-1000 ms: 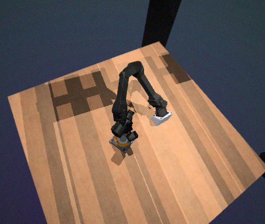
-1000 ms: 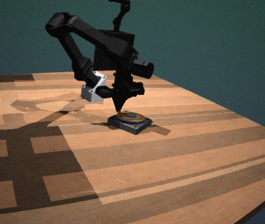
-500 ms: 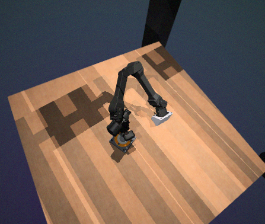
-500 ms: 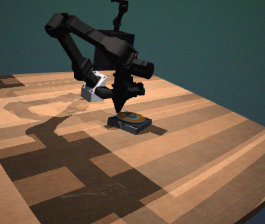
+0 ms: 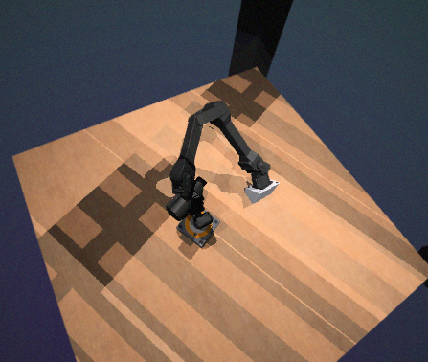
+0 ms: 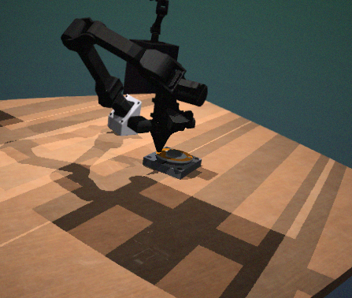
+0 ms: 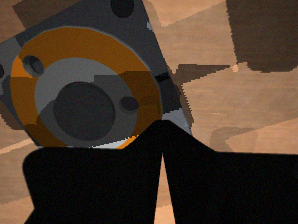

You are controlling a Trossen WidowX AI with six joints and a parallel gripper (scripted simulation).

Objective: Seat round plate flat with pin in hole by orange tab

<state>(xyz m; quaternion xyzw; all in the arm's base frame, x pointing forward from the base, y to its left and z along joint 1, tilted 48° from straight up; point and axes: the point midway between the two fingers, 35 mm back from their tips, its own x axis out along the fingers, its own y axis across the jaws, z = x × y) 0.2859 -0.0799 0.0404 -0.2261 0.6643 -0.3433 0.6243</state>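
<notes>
Right now my gripper tip is 50 mm to the right of the dark grey square base, 20 mm above it and 10 mm short of it.
</notes>
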